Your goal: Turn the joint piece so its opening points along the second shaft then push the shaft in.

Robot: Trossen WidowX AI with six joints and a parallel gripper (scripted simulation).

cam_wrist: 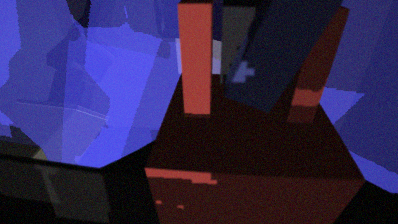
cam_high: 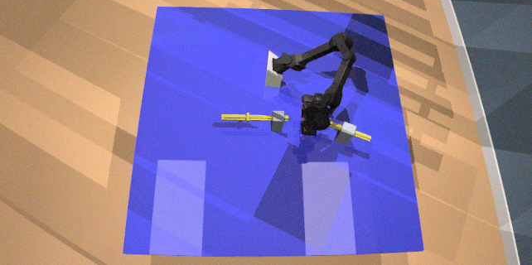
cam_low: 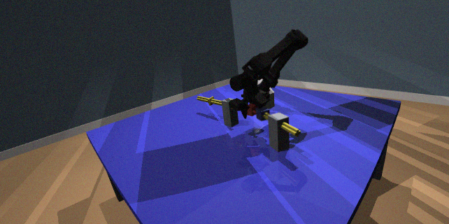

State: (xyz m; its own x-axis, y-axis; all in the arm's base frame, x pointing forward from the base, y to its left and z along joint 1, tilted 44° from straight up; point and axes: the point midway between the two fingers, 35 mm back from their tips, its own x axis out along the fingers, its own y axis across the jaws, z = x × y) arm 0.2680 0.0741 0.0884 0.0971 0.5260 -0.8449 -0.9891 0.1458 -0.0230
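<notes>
My gripper tip is now 3 cm to the right of the red square joint piece and 4 cm below it.
</notes>
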